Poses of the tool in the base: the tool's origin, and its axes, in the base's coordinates. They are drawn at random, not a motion.
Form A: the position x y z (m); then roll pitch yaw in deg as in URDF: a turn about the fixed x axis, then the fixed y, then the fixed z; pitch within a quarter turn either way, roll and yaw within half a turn.
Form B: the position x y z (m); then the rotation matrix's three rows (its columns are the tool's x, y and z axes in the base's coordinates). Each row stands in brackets. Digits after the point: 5 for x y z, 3 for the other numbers.
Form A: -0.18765 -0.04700 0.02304 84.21 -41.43 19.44
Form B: [-0.18765 -0.04700 0.02304], [[0.707 -0.654 0.268], [0.250 -0.124 -0.960], [0.662 0.746 0.076]]
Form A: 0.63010 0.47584 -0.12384 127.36 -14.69 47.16
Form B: [0.63010 0.47584 -0.12384], [[0.658 0.308 0.687], [0.709 -0.560 -0.428], [0.254 0.769 -0.587]]
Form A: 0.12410 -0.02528 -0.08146 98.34 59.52 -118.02
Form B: [0.12410 -0.02528 -0.08146], [[-0.238 -0.529 -0.815], [-0.448 -0.685 0.575], [-0.862 0.502 -0.074]]
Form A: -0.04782 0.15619 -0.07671 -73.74 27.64 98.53
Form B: [-0.04782 0.15619 -0.07671], [[-0.131 -0.211 -0.969], [0.876 -0.482 -0.014], [-0.464 -0.850 0.248]]
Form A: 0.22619 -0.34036 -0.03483 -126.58 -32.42 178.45
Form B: [0.22619 -0.34036 -0.03483], [[-0.844 -0.414 -0.341], [0.023 0.607 -0.794], [0.536 -0.678 -0.503]]
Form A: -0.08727 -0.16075 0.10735 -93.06 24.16 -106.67
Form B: [-0.08727 -0.16075 0.10735], [[-0.262 0.066 0.963], [-0.874 0.407 -0.266], [-0.409 -0.911 -0.049]]
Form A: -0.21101 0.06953 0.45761 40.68 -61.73 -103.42
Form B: [-0.21101 0.06953 0.45761], [[-0.110 0.871 -0.479], [-0.461 0.382 0.801], [0.881 0.309 0.359]]
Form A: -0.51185 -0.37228 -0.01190 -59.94 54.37 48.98
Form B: [-0.51185 -0.37228 -0.01190], [[0.382 -0.840 -0.386], [0.440 -0.202 0.875], [-0.813 -0.504 0.292]]
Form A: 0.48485 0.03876 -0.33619 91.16 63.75 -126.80
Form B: [0.48485 0.03876 -0.33619], [[-0.265 -0.553 -0.790], [-0.354 -0.706 0.613], [-0.897 0.442 -0.009]]
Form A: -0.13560 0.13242 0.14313 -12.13 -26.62 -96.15
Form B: [-0.13560 0.13242 0.14313], [[-0.096 0.962 0.256], [-0.889 -0.198 0.413], [0.448 -0.188 0.874]]
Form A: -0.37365 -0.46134 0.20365 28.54 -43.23 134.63
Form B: [-0.37365 -0.46134 0.20365], [[-0.512 -0.395 0.763], [0.519 -0.850 -0.093], [0.685 0.348 0.640]]
